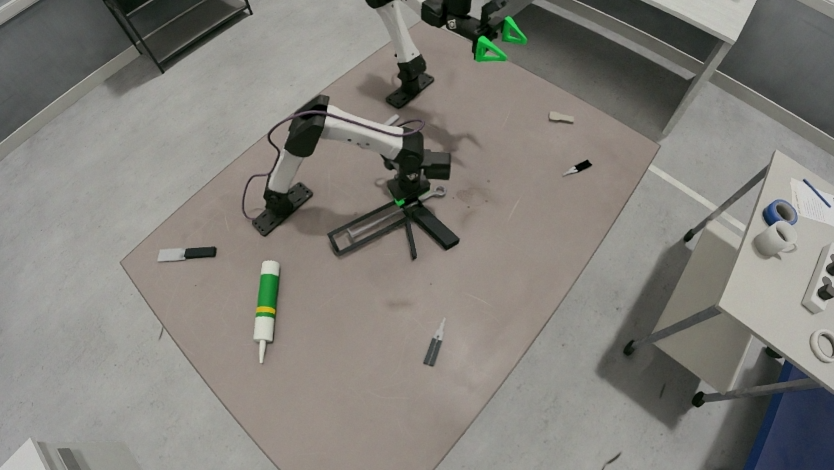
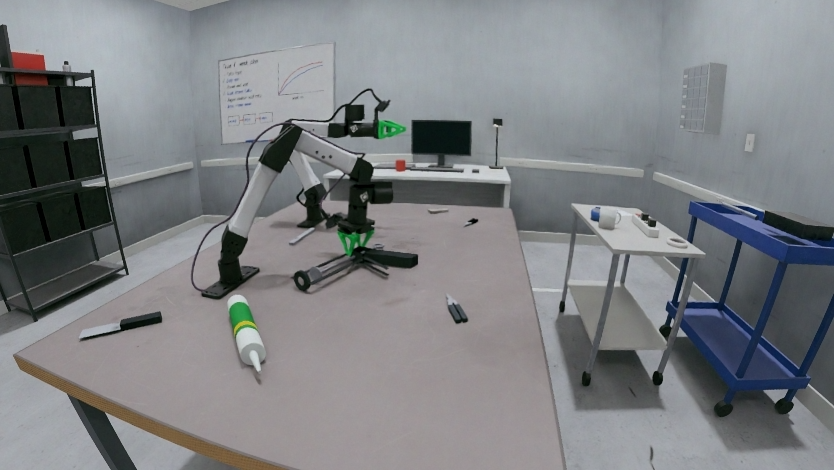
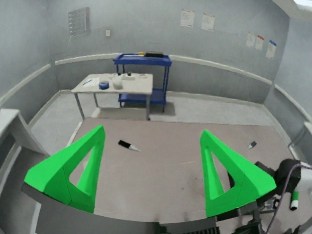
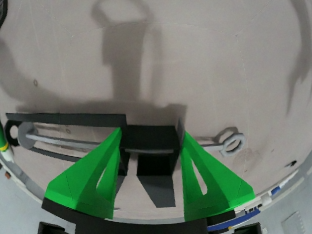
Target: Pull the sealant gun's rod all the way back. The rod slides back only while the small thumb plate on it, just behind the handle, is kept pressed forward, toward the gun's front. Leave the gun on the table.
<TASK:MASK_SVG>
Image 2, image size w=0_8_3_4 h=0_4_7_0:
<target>sealant gun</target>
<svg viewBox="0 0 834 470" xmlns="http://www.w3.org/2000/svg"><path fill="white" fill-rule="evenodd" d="M418 254L377 250L375 248L383 248L384 244L375 243L371 248L362 246L354 248L349 258L321 271L320 267L345 257L347 254L338 256L318 266L313 266L306 271L299 270L290 278L294 279L296 286L300 290L305 291L310 288L310 285L320 282L359 262L388 276L388 273L368 263L372 262L386 270L389 267L384 265L412 268L418 264ZM354 261L322 277L323 272L349 260Z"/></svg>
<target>scraper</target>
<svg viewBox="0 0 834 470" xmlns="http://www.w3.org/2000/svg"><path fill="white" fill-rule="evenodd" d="M161 311L122 319L121 322L84 329L78 339L120 329L125 331L162 323Z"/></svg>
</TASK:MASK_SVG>
